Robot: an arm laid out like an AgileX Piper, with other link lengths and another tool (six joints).
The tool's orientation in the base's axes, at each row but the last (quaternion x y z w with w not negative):
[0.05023 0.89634 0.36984 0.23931]
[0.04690 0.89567 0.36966 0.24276]
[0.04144 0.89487 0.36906 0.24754]
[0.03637 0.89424 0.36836 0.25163]
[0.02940 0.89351 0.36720 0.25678]
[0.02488 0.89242 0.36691 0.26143]
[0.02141 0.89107 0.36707 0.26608]
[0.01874 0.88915 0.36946 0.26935]
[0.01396 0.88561 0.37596 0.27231]
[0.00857 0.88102 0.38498 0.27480]
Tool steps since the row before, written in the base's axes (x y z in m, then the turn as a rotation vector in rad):
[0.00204 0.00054 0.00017 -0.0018 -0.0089 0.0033]
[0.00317 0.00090 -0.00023 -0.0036 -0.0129 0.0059]
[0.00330 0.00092 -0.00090 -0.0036 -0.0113 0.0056]
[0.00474 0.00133 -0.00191 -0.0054 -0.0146 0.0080]
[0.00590 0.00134 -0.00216 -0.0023 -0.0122 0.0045]
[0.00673 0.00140 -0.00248 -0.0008 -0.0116 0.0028]
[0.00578 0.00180 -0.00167 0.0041 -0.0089 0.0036]
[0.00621 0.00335 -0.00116 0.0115 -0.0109 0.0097]
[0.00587 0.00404 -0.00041 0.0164 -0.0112 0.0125]
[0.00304 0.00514 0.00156 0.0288 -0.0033 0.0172]
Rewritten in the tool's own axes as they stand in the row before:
[-0.00172 0.00033 0.00119 -0.0021 -0.0040 -0.0085]
[-0.00245 0.00019 0.00220 -0.0026 -0.0049 -0.0135]
[-0.00228 -0.00030 0.00270 -0.0021 -0.0040 -0.0123]
[-0.00299 -0.00090 0.00426 -0.0023 -0.0045 -0.0167]
[-0.00384 -0.00128 0.00499 -0.0029 -0.0056 -0.0116]
[-0.00436 -0.00163 0.00564 -0.0033 -0.0065 -0.0095]
[-0.00377 -0.00071 0.00497 -0.0072 -0.0047 -0.0058]
[-0.00399 0.00063 0.00590 -0.0169 -0.0034 -0.0070]
[-0.00388 0.00156 0.00579 -0.0224 -0.0026 -0.0064]
[-0.00216 0.00408 0.00409 -0.0334 0.0038 0.0024]

